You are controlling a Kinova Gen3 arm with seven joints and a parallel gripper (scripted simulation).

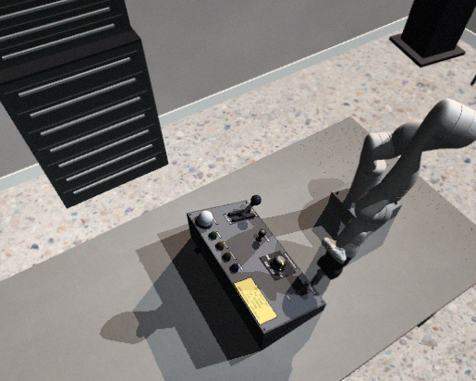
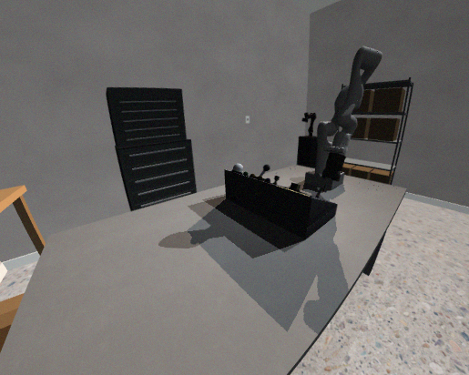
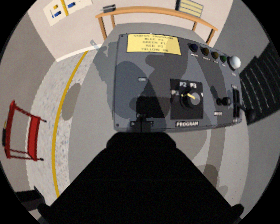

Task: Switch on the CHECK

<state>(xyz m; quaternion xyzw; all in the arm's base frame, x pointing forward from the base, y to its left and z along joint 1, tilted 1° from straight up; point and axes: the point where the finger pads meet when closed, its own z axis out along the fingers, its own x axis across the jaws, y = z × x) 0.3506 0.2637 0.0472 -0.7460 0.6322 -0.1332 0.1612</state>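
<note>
The small switch is 50 mm ahead of my hand, 10 mm to the left of it and 10 mm below it. Round my hand: dark console 160 mm to the right, 120 mm ahead, 30 mm below; then ball-topped lever 350 mm to the right, 90 mm ahead.
</note>
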